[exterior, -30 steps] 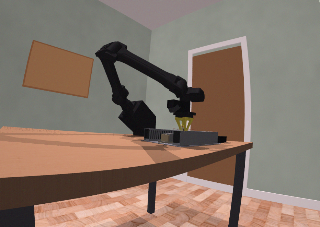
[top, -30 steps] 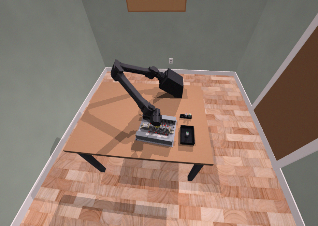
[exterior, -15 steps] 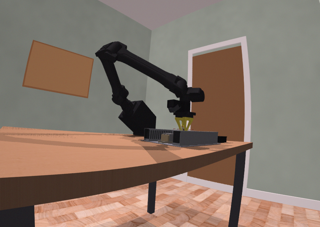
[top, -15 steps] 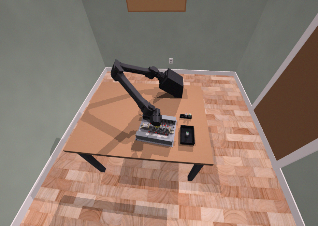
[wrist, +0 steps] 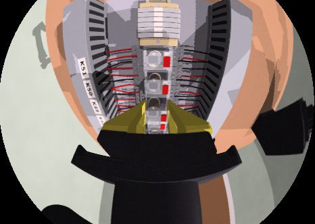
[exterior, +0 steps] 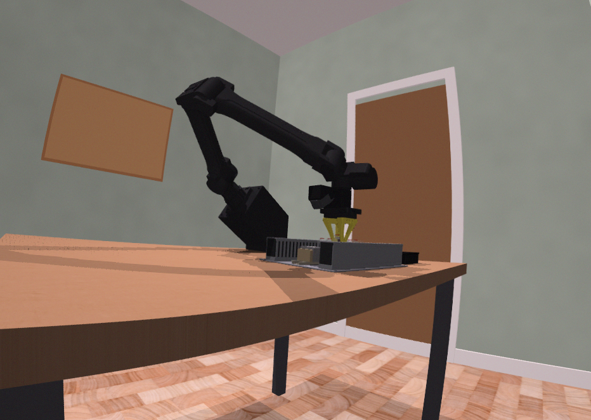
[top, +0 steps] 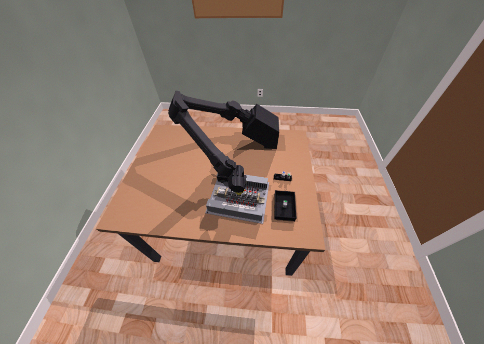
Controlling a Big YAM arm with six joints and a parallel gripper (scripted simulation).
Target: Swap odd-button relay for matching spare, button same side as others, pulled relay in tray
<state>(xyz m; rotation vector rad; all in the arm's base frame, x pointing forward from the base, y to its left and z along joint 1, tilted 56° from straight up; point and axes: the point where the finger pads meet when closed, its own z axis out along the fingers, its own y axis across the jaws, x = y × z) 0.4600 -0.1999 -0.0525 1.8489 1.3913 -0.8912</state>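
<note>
My hand is 1 cm to the left of the grey relay panel and 6 cm above it. The rest, counted from my hand: black tray (7 cm ahead, 25 cm to the left, 4 cm below).
</note>
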